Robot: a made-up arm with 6 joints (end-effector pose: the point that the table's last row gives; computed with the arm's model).
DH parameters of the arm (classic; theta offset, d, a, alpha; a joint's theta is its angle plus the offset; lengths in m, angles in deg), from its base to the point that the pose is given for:
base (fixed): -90 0.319 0.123 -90
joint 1: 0 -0.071 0.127 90
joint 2: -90 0 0.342 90
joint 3: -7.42 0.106 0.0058 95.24
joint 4: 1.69 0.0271 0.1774 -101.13
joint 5: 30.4 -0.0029 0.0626 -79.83
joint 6: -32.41 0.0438 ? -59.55
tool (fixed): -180 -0.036 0 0
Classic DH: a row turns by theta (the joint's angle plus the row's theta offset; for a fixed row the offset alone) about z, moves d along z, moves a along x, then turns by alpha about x.
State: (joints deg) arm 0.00 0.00 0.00 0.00 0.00 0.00
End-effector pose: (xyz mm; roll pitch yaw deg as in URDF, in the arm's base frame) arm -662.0 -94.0 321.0 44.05 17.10 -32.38
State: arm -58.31 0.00 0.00 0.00 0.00 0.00
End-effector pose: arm -662.0 -106.1 295.3 -4.43 -16.33 -32.75
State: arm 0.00 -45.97 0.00 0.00 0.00 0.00
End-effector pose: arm -369.6 283.4 321.0 44.05 17.10 -78.35
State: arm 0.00 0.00 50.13 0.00 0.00 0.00
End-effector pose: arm -571.1 -94.0 511.4 -0.19 53.90 -60.32
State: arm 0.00 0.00 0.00 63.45 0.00 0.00
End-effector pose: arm -486.2 94.9 326.4 53.04 21.42 -92.22
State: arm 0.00 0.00 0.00 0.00 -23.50 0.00
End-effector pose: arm -675.0 -90.3 288.6 56.46 -2.80 -33.32
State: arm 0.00 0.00 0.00 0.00 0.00 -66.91
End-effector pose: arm -606.1 -103.0 298.5 37.63 -6.87 -95.62
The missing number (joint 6, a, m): 0.0457
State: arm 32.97 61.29 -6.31 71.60 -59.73 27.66
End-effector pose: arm -579.9 -299.1 99.2 108.73 -12.94 -44.04
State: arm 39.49 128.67 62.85 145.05 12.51 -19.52
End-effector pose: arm -92.8 -343.0 -50.9 61.31 12.12 -68.44
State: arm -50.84 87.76 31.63 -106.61 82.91 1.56
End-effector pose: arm -61.7 -357.9 707.3 125.64 36.82 -72.33
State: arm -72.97 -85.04 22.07 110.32 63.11 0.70
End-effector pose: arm 150.0 -53.4 193.7 154.29 50.97 -93.99
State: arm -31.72 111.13 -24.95 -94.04 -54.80 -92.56
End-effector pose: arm 143.6 -489.0 545.3 84.78 16.20 74.87
